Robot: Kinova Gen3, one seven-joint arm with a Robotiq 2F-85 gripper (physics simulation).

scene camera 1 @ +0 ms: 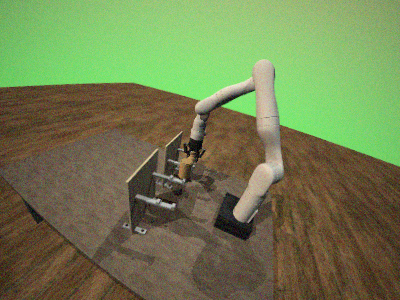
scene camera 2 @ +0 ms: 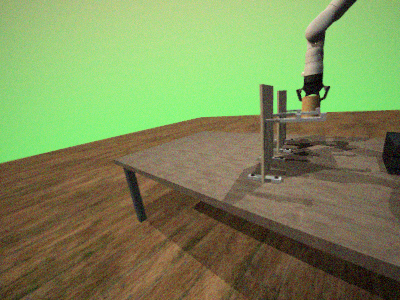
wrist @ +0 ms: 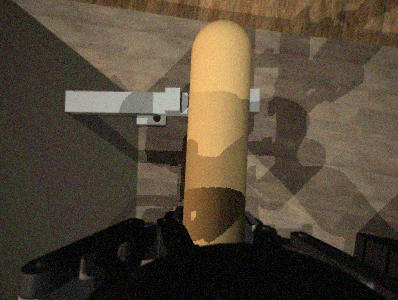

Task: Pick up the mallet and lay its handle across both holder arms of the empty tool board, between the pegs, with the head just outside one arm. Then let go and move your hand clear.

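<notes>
The tan mallet (scene camera 1: 185, 170) (scene camera 2: 310, 106) (wrist: 219, 120) is at the far tool board (scene camera 1: 173, 148) (scene camera 2: 282, 107) (wrist: 65, 200). Its handle runs over a grey holder arm (wrist: 110, 101) of that board, between the pegs; whether it touches the arm is unclear. The head faces the near, empty tool board (scene camera 1: 143, 185) (scene camera 2: 266, 140); it is hidden in the wrist view. My gripper (scene camera 1: 194, 156) (scene camera 2: 312, 96) (wrist: 211, 220) is shut on the mallet's handle, close behind the head. The empty board's two holder arms (scene camera 1: 156, 201) stick out toward the robot's base.
The robot's black base (scene camera 1: 231, 220) (scene camera 2: 392, 154) stands on the grey-brown table (scene camera 1: 75, 167) (scene camera 2: 200, 160), on the side the holder arms point to. Both boards stand upright in a row with a gap between them. Metal feet (scene camera 1: 135, 229) (scene camera 2: 265, 178) hold the near board to the table top.
</notes>
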